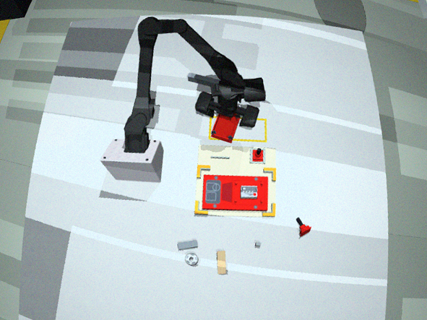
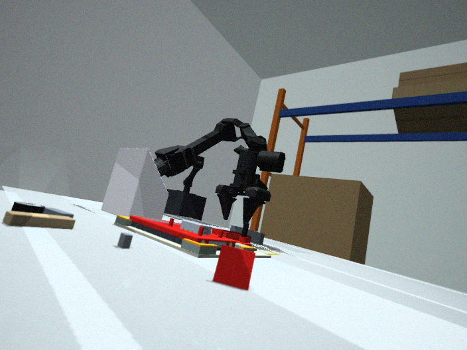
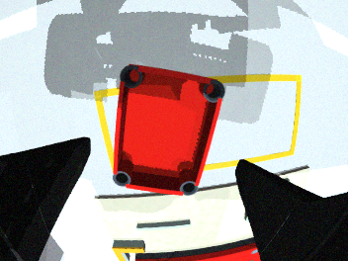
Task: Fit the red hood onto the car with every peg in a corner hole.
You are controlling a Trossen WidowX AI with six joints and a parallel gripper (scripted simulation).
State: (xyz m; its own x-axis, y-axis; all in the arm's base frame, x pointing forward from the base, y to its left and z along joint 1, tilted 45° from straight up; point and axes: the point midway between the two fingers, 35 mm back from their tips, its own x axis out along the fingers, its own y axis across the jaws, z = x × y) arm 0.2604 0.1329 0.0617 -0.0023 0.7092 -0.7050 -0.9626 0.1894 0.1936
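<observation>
My gripper tip is now 40 mm above the red hood. Also, from my gripper tip: wooden block: 450 mm to the right, 50 mm below, 10 mm ahead; then grey engine block: 220 mm to the right, 80 mm ahead, 30 mm below.
</observation>
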